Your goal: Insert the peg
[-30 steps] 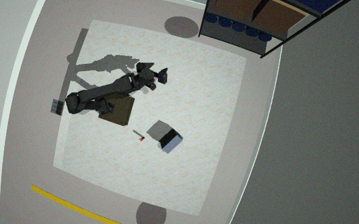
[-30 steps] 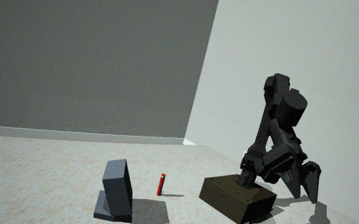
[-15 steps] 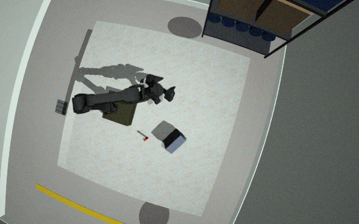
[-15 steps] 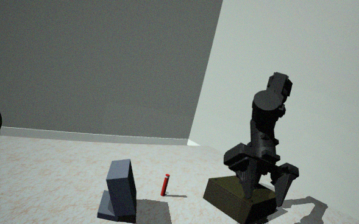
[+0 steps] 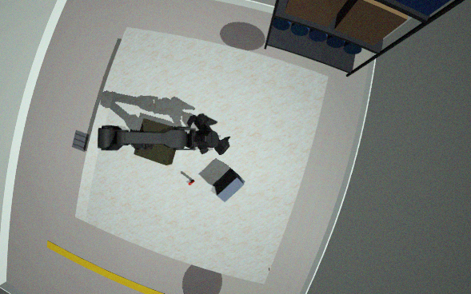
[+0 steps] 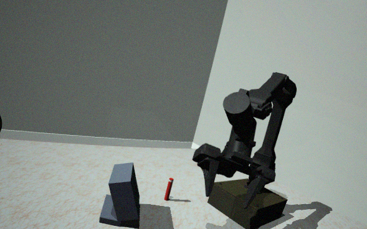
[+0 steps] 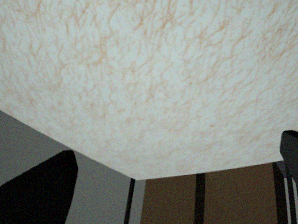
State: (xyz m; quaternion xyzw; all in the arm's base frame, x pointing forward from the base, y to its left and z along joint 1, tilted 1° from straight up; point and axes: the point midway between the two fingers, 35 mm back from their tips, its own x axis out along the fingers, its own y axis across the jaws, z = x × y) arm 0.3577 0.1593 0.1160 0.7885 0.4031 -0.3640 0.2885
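The red peg lies 310 mm to the right of my gripper tip, 120 mm below it and 90 mm behind it. Round my gripper tip: sloped panel 250 mm to the right, 100 mm below, 100 mm ahead.
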